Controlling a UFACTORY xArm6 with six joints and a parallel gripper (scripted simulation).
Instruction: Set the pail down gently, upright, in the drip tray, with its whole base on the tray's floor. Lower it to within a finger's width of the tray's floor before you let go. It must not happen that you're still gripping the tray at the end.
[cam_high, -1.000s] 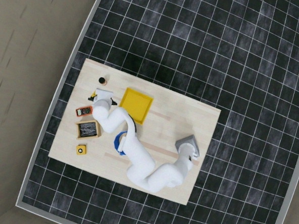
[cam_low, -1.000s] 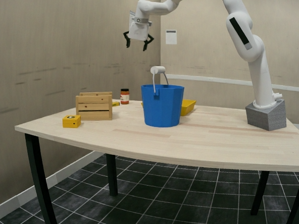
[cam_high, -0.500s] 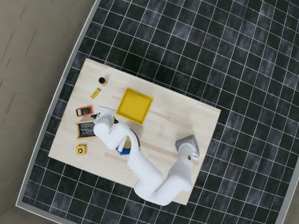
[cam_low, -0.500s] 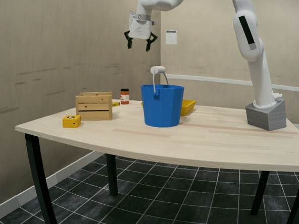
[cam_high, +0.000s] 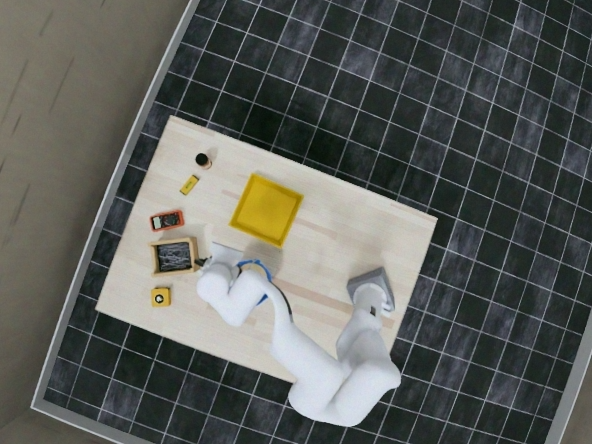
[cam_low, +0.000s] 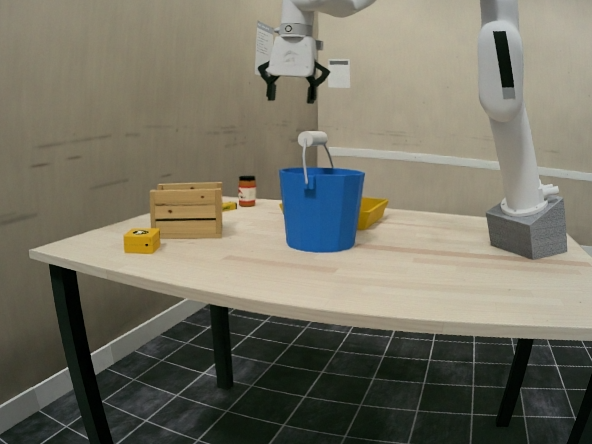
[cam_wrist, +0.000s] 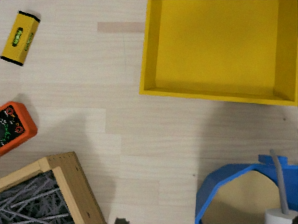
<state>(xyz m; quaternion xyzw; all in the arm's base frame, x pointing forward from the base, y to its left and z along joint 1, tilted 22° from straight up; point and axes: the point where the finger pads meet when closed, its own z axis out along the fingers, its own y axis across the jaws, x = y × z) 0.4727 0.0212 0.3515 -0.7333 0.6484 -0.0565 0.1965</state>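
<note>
My hand is 8 cm past the wire handle, 4 cm to the right of it and 12 cm above it. Round my hand: blue pail 9 cm behind, 4 cm to the left, 18 cm below; wooden crate 21 cm ahead, 10 cm to the left, 26 cm below; yellow drip tray 2 cm behind, 23 cm to the right, 30 cm below.
</note>
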